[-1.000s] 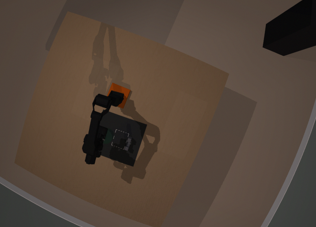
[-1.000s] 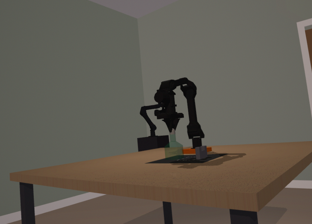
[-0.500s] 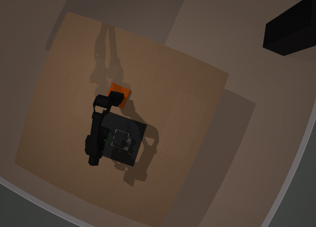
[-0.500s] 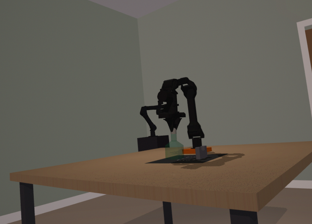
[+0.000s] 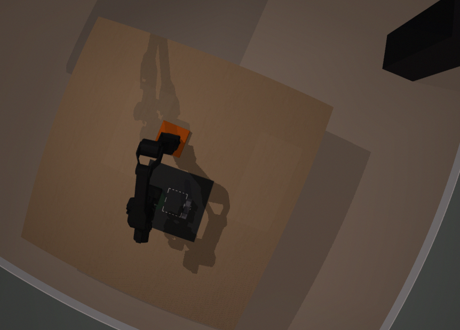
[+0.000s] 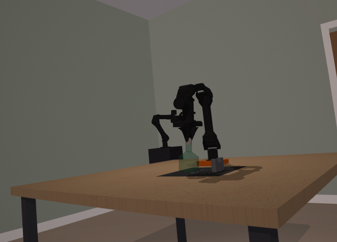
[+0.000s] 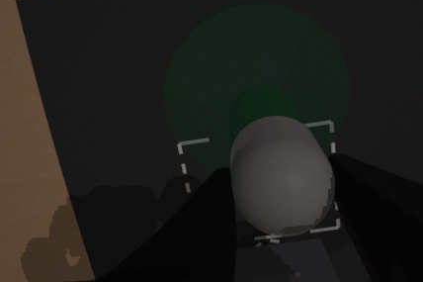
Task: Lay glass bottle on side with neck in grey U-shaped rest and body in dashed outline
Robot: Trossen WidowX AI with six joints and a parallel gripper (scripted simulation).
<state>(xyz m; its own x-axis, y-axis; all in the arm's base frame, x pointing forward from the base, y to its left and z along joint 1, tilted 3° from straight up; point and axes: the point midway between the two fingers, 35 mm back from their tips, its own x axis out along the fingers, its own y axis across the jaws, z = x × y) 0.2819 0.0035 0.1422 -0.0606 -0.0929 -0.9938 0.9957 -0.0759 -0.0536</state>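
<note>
Right now my gripper tip is 60 mm to the right of the black mat and 150 mm above it. The rest, counted from my gripper tip: green glass bottle: 10 mm to the right, 50 mm below.
</note>
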